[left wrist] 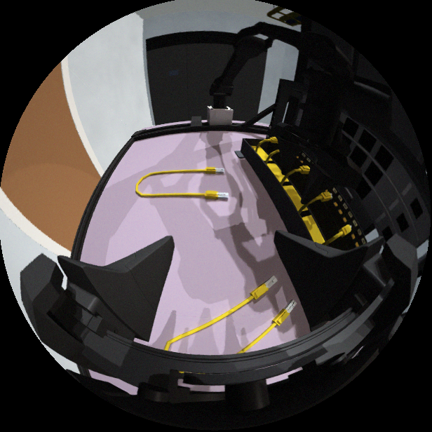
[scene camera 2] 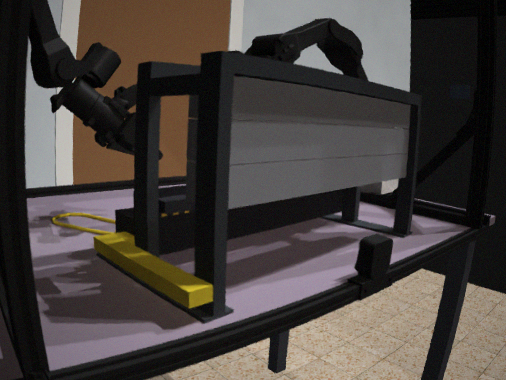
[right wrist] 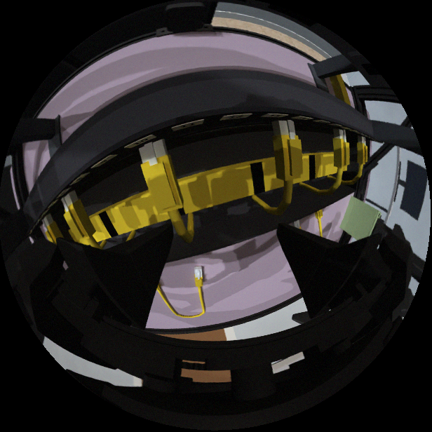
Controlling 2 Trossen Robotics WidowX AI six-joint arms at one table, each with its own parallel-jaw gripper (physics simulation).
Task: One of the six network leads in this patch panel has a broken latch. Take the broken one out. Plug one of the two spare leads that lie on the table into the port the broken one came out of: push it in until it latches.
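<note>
The patch panel [left wrist: 265, 187] [right wrist: 215, 92] holds several yellow leads in its ports. In the right wrist view one plugged lead [right wrist: 162, 182] is left of centre and another plugged lead [right wrist: 287, 152] is right of centre. I cannot tell which latch is broken. One spare lead [left wrist: 211, 195] [right wrist: 199, 280] lies in a U on the table. The other spare lead [left wrist: 260, 291] [right wrist: 320, 220] lies nearer my left gripper. My left gripper [left wrist: 224, 239] is open above the table, left of the panel. My right gripper [right wrist: 226, 229] is open and empty, facing the plugged leads, with its tips apart from them.
A dark rack frame [scene camera 2: 212, 175] with grey boards [scene camera 2: 315, 135] stands over the panel. A yellow bar [scene camera 2: 150, 265] lies along its foot. A pale block [left wrist: 220, 116] is at the table's far end. A green block [right wrist: 360, 217] shows at the right of the right wrist view.
</note>
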